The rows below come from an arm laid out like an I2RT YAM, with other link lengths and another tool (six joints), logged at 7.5 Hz.
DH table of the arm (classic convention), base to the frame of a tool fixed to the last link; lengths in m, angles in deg. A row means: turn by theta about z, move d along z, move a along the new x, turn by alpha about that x. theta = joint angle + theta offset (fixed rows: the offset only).
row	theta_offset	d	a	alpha
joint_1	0	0.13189	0.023	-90
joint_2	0	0	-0.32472	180
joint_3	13.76	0	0.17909	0
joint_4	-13.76	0.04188	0.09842	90
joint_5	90	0.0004	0	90
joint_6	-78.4	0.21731	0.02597	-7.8
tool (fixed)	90	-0.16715	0	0
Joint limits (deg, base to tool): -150..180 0..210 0..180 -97..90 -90..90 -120..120
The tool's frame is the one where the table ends.
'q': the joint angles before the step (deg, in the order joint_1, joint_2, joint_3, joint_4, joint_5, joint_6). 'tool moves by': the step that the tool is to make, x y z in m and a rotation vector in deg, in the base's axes. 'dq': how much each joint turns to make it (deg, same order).
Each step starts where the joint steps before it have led.
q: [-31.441 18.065 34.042 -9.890 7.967 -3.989]
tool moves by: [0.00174 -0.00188 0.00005 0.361 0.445 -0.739]
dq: [-0.006 0.569 -0.001 0.002 0.737 0.001]
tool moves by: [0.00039 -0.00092 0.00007 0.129 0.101 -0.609]
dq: [0.009 0.173 0.000 0.020 0.621 -0.002]
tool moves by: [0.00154 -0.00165 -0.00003 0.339 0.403 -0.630]
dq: [-0.014 0.505 0.000 -0.020 0.621 0.024]
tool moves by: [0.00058 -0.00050 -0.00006 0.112 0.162 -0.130]
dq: [0.001 0.175 -0.001 -0.020 0.131 0.000]
